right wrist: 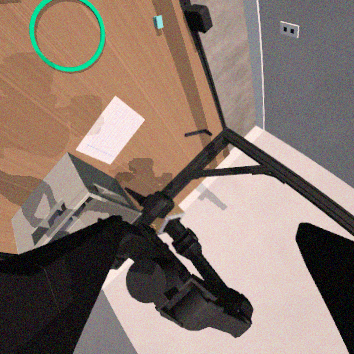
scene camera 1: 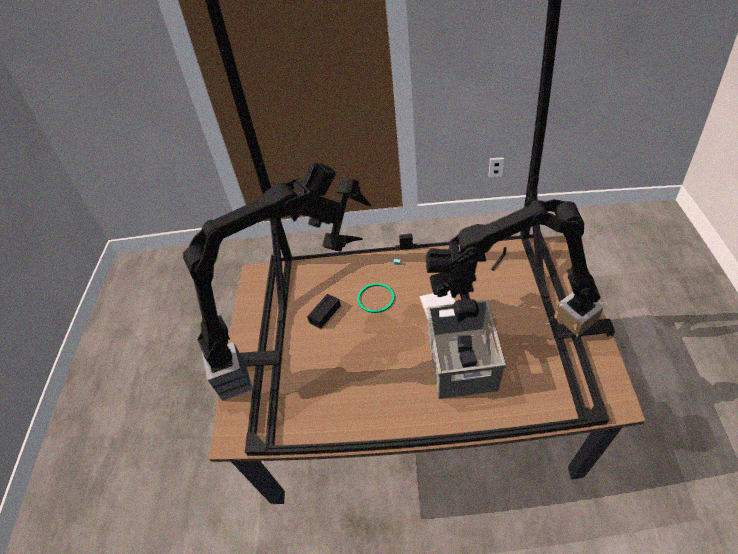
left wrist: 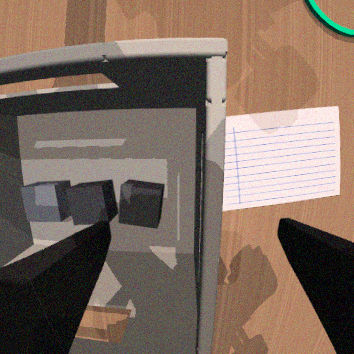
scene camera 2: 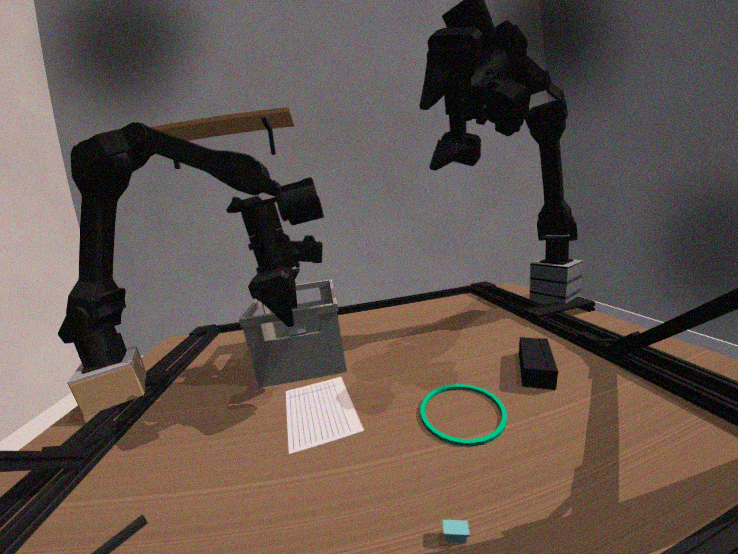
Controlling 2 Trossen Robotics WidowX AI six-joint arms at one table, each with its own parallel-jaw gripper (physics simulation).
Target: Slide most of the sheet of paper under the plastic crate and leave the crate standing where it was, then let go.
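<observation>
The lined white sheet of paper lies flat on the table. In scene camera 2 it lies close in front of the grey crate, outside its footprint. The crate stands upright, with dark blocks inside. My left gripper is open and empty over the crate wall nearest the paper: in the left wrist view one finger shows over the inside, the other outside, below the paper in the picture. My right gripper is open and empty, high above the table.
A green ring lies beside the paper. A black box lies beyond the ring. A small teal block lies near the table's edge. A black metal frame runs around the table.
</observation>
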